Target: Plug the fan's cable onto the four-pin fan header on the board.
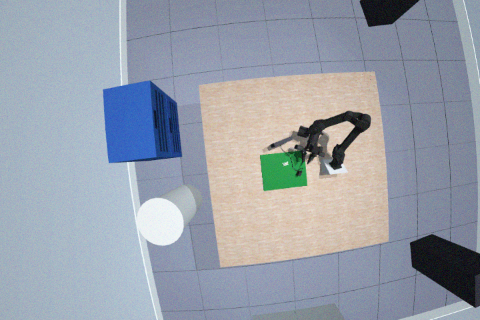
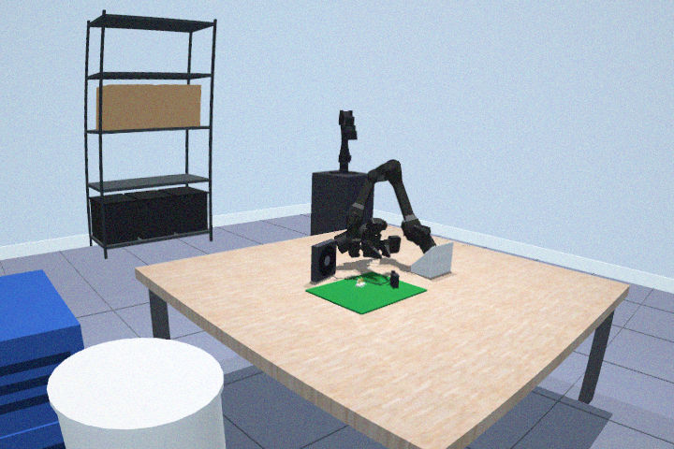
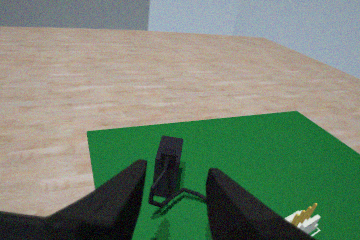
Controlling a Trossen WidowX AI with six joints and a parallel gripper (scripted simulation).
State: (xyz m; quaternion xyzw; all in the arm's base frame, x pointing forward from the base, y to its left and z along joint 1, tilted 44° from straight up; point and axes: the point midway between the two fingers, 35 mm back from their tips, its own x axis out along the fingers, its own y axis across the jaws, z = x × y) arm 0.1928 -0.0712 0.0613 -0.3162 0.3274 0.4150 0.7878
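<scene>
Now: gripper tip 30 mm short of the plug, 60 mm to the right of it and 60 mm above it. The rest, counted from my gripper tip: black fan 110 mm ahead, 160 mm to the right, 20 mm below; then green board 120 mm ahead, 20 mm to the left, 90 mm below.
</scene>
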